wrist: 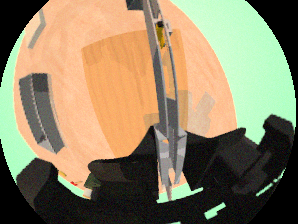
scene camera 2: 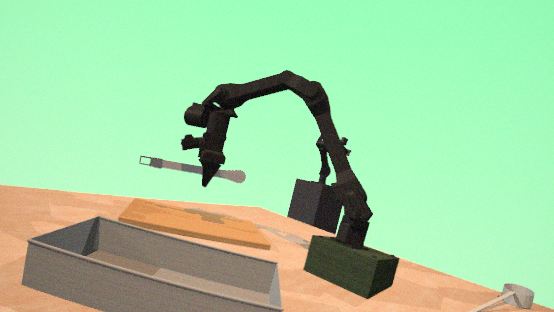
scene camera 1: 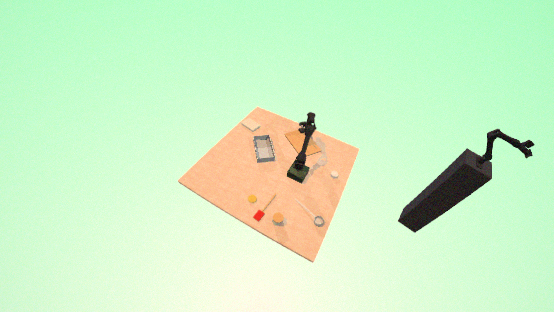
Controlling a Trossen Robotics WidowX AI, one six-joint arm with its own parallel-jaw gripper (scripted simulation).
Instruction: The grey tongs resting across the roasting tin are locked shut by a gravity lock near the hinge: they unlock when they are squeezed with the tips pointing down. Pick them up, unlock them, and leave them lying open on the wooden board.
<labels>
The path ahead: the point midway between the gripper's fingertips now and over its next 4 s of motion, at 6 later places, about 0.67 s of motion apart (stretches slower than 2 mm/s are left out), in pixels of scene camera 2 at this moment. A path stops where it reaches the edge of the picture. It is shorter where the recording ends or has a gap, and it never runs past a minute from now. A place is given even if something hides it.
My gripper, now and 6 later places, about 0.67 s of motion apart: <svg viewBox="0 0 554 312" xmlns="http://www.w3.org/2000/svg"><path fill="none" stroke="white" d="M203 186L195 188L195 179L206 167L208 166L198 174L193 183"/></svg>
</labels>
